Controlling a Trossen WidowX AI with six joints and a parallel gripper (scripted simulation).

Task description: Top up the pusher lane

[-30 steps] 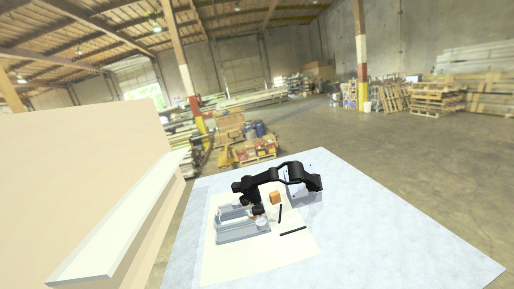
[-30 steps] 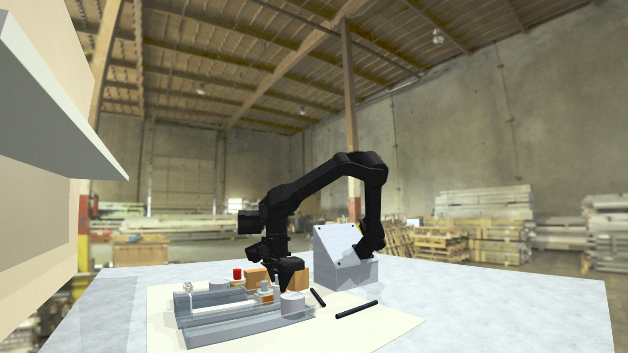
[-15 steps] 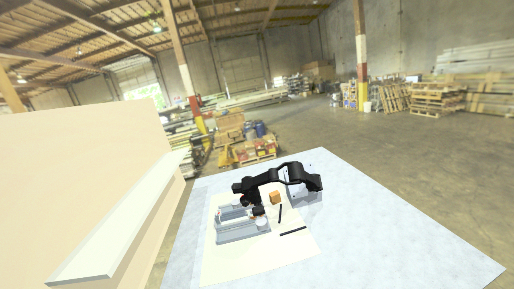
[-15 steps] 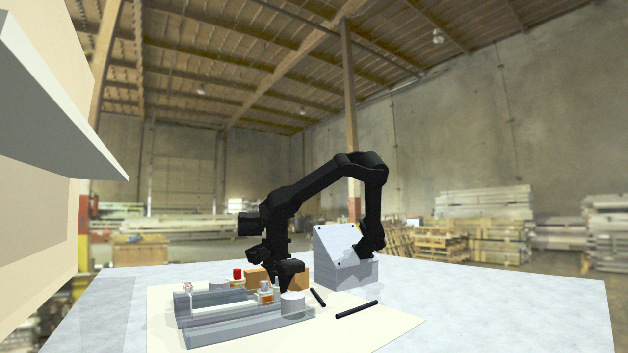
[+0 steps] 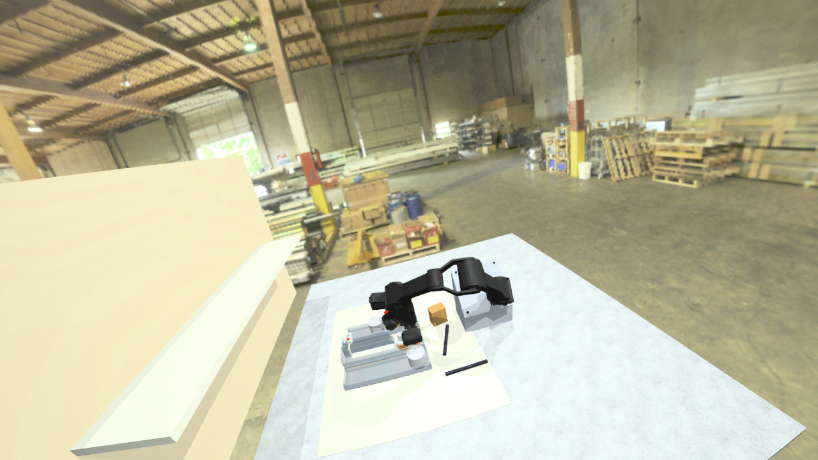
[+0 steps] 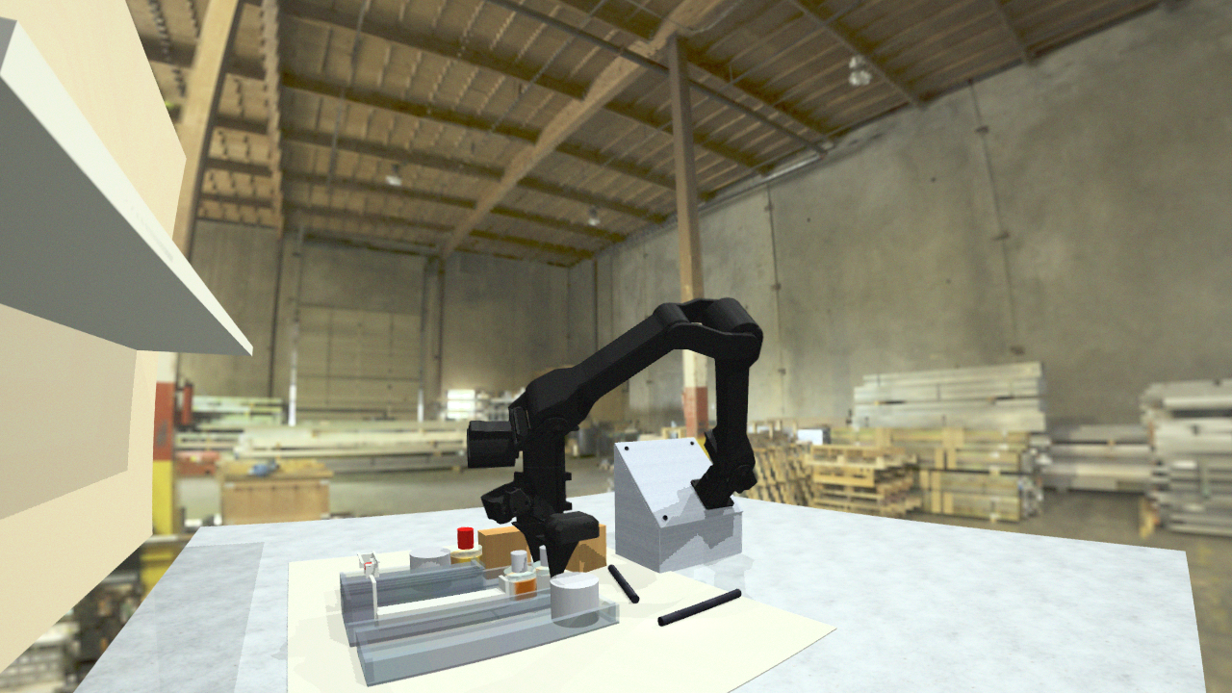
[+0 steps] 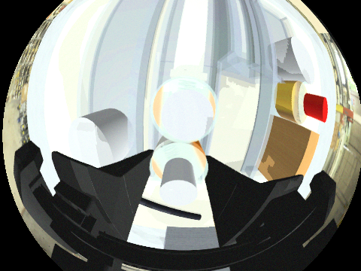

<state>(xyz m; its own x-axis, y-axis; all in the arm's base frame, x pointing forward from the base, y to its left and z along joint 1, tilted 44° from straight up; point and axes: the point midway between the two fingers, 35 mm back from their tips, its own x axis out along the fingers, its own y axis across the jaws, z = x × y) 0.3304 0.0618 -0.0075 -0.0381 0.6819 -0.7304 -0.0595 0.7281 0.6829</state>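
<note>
The brown box lies 13 cm to the right of my gripper tip and 2 cm ahead of it. The rest, counted from my gripper tip: white pusher plate: 15 cm ahead, 2 cm to the right, 2 cm above; grey lane rack: 15 cm ahead, 1 cm to the right, 1 cm below.
</note>
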